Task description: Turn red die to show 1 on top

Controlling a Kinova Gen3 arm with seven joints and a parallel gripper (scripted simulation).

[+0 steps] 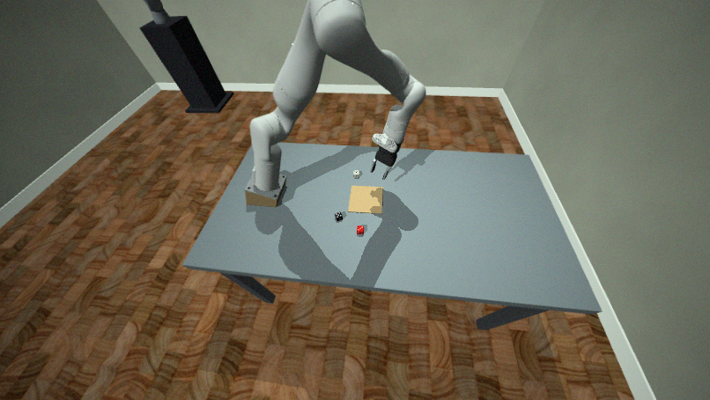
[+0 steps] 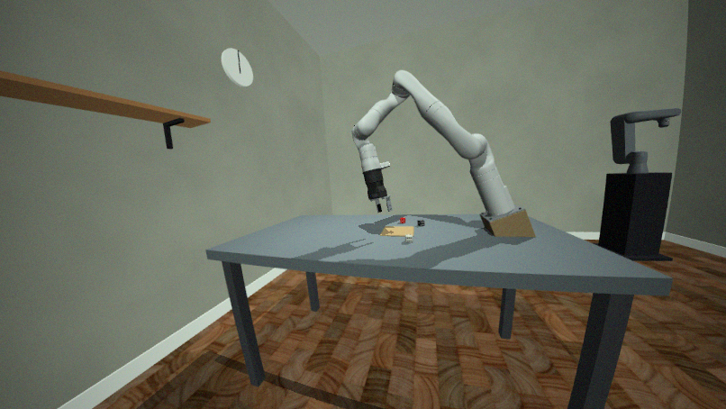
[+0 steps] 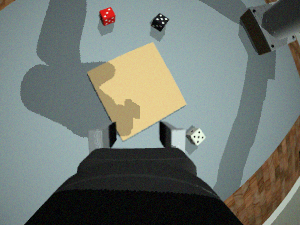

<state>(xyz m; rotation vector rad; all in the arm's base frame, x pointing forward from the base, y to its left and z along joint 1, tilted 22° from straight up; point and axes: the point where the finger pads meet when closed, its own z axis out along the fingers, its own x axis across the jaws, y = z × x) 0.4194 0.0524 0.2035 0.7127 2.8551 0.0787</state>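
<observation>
Now: hand 6 cm past the red die, 21 cm to the left of it and 11 cm above it. Also, from my hand: black die: 15 cm behind, 15 cm to the right, 11 cm below; tan mat: 5 cm behind, 5 cm to the right, 12 cm below; white die: 10 cm behind, 8 cm to the left, 11 cm below.
</observation>
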